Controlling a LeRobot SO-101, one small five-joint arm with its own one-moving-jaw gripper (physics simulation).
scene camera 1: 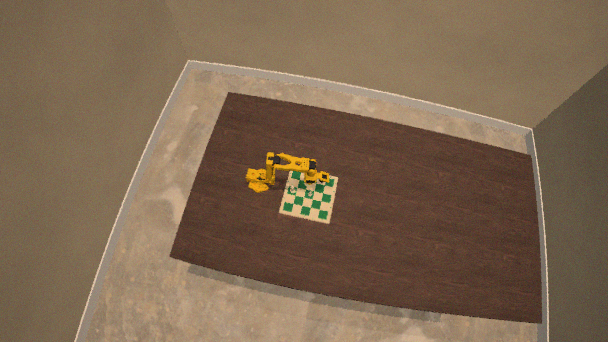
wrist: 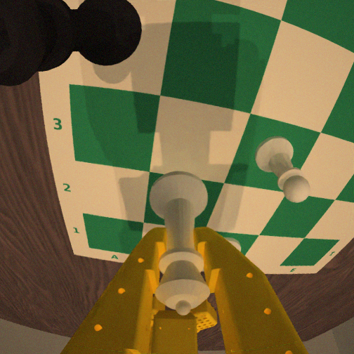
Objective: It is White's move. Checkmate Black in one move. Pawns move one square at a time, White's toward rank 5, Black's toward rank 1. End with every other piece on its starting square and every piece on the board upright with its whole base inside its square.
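Places are measured from the arm's base along level axes (x ahead, y left, z up), in millimetres.
Where they show: hand at its tool point: (scene camera 1: 308, 180); arm's base at its link origin: (scene camera 1: 264, 182).
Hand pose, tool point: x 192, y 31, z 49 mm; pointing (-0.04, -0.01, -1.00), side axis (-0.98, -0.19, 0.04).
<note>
Things, the pixels of their top centre, and the offset from my tool point. Level surfaces: height alone.
- white pawn at its top centre: (scene camera 1: 310, 192) dx +16, dy -47, dz -11 mm
- white piece at its top centre: (scene camera 1: 292, 185) dx -61, dy -45, dz +21 mm
- cream board at its top centre: (scene camera 1: 309, 194) dx +14, dy -48, dz -43 mm
- dark wooden table at its surface level: dz -49 mm
In the wrist view, my gripper (wrist: 179, 234) (scene camera 1: 324, 177) is shut on the white queen (wrist: 178, 194), its jaws at both sides of the stem. The queen's base is drawn over B2; its height above the board is hard to tell. A white pawn (wrist: 275, 151) (scene camera 1: 310, 193) stands on green C3. A white piece (wrist: 233, 244) (scene camera 1: 292, 189) is on C1, mostly hidden by a jaw in the wrist view; its type is unclear. A large black piece (wrist: 107, 31) is at the upper left, around A4, partly outside the picture; in the scene view the gripper hides it.
The green and cream board (scene camera 1: 305, 218) (wrist: 55, 150) lies on a dark wooden table (scene camera 1: 425, 210). The arm (scene camera 1: 292, 162) reaches over the board's upper edge in the scene view. The black piece stands near the wrist camera's left side.
</note>
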